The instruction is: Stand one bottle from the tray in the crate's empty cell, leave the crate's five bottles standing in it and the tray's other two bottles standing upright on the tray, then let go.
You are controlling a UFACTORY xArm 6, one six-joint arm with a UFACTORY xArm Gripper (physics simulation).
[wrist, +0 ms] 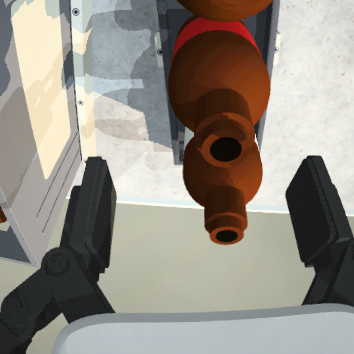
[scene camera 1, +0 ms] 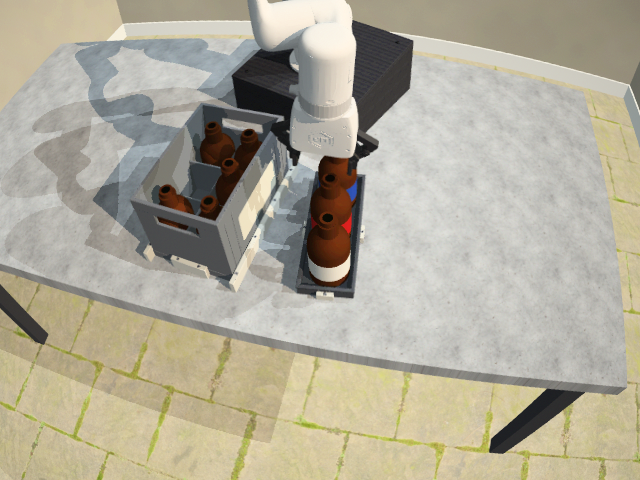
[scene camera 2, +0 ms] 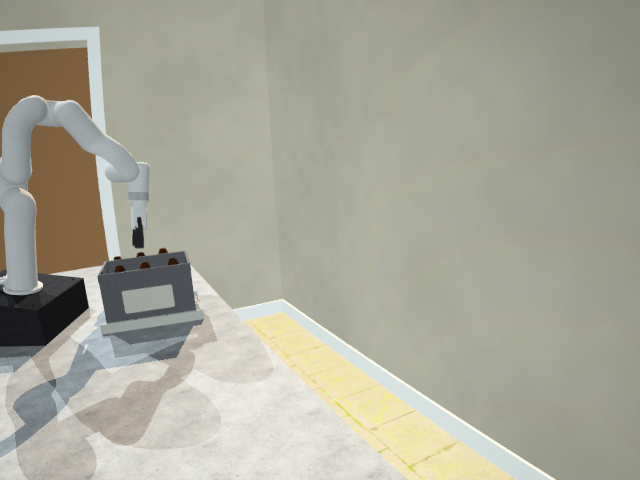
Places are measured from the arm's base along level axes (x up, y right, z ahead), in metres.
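Pixels of known places: gripper, fingertip midpoint: (wrist: pixel 204 174) (scene camera 1: pixel 323 164) (scene camera 2: pixel 137 246); arm's base, origin of the base link: (scene camera 2: pixel 23 288).
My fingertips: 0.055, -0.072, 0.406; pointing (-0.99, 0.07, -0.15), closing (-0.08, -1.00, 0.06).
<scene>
Ahead of a thing's pixels: the offset from my fingertips to its top centre, as dx, dy, dz. "*": to the spot under its first point. Level surfaces: height alone.
The grey crate @[-0.011, +0.213, -0.017] (scene camera 1: pixel 188 245) (scene camera 2: pixel 111 299) (wrist: pixel 55 200) holds five upright brown bottles; its empty cell @[* -0.136, +0.260, -0.070] (scene camera 1: pixel 204 178) is the middle one of the left row in scene camera 1. The dark tray @[* -0.171, -0.053, +0.142] (scene camera 1: pixel 345 293) (wrist: pixel 174 115) holds three upright bottles in a line: white-labelled @[-0.026, -0.018, +0.092] (scene camera 1: pixel 327 242) (wrist: pixel 222 175) at the near end, red-labelled @[-0.026, -0.011, +0.007] (scene camera 1: pixel 330 204) (wrist: pixel 217 75) in the middle, blue-labelled @[-0.026, -0.014, -0.078] (scene camera 1: pixel 336 170) at the far end. My gripper (scene camera 1: pixel 323 165) (scene camera 2: pixel 138 245) (wrist: pixel 204 174) is open and empty, pointing down at the tray's far end, above the blue-labelled bottle, whose neck it hides in scene camera 1.
The crate stands left of the tray, its high wall close to my left finger in scene camera 1. Pale brackets @[* -0.162, +0.134, +0.107] (scene camera 1: pixel 245 263) line the crate's foot, and small ones touch the tray. The black base block (scene camera 1: pixel 382 62) (scene camera 2: pixel 62 304) stands behind. The grey table @[dx -0.186] (scene camera 1: pixel 491 232) extends to the right.
</scene>
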